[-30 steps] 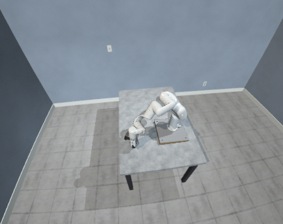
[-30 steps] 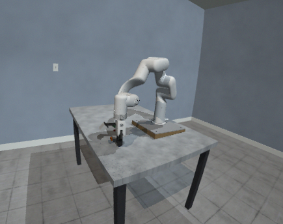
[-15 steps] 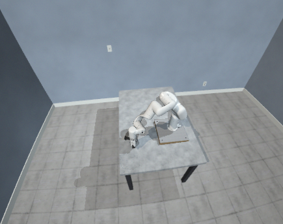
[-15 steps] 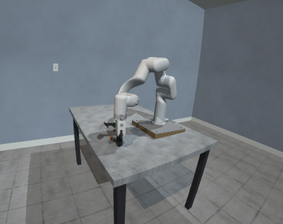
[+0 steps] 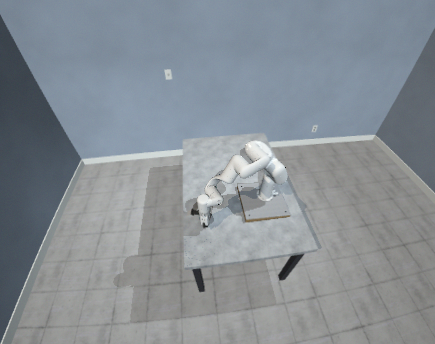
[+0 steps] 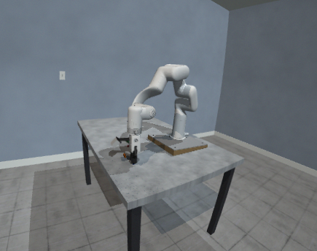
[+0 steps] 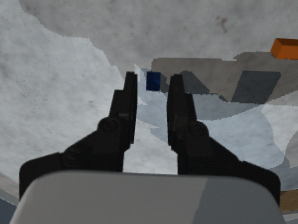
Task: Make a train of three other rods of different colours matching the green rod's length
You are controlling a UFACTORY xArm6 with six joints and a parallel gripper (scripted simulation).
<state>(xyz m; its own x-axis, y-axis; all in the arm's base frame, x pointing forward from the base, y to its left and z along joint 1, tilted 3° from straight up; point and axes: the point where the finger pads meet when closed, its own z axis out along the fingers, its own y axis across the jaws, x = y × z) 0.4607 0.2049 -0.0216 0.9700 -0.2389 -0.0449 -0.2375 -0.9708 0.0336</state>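
Right now my hand is 30 mm above the blue rod. From my hand the other things lie so: orange rod: 10 mm ahead, 110 mm to the right, 30 mm below; then red rod: 90 mm behind, 240 mm to the right, 30 mm below; then grey rod: 30 mm behind, 310 mm to the right, 30 mm below.
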